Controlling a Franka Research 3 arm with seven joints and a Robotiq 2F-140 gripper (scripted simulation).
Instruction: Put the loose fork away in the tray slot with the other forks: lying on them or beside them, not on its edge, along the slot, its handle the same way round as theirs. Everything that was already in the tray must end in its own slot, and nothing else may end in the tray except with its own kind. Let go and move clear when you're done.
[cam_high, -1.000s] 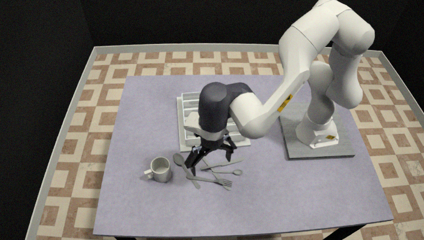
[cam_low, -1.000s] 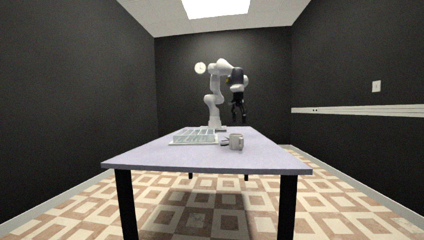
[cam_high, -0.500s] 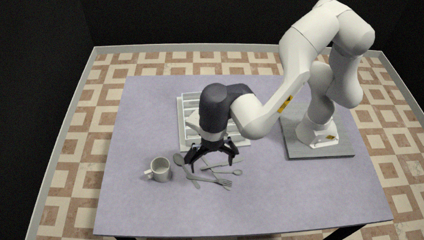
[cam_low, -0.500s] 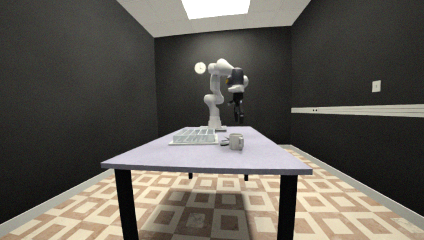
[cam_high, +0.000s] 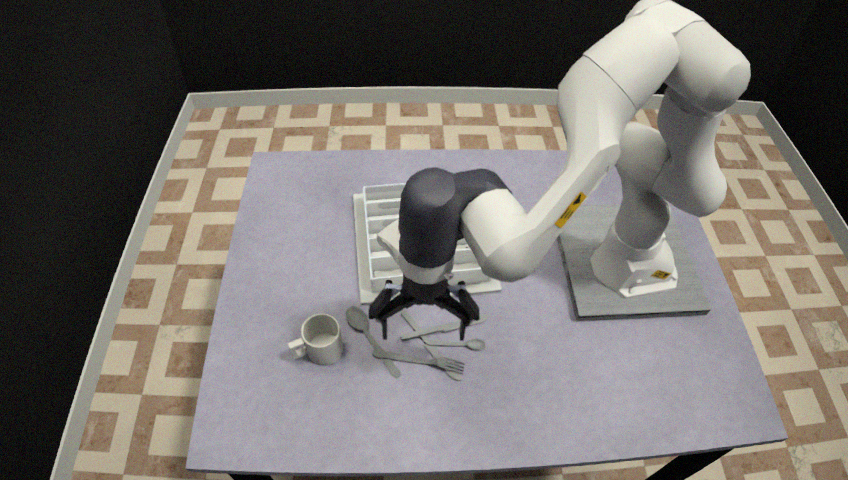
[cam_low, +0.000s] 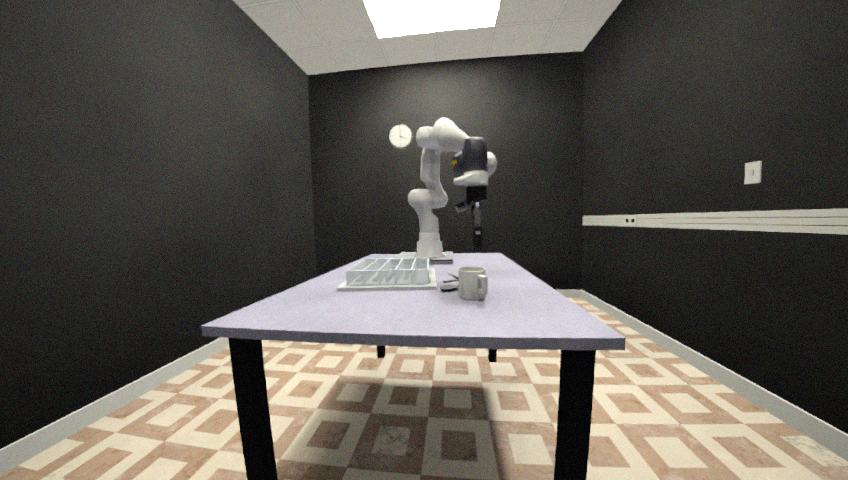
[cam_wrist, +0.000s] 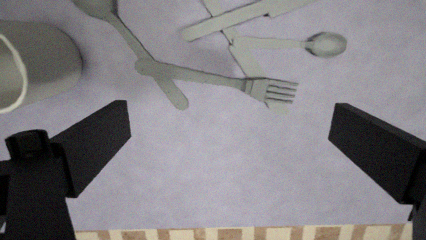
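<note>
The knife lies 3 cm behind my hand, 8 cm to the right of it and 13 cm below it. The rest, counted from my hand: white mug (21 cm ahead, 3 cm to the right, 10 cm below); spoon (3 cm behind, 28 cm to the right, 12 cm below).
</note>
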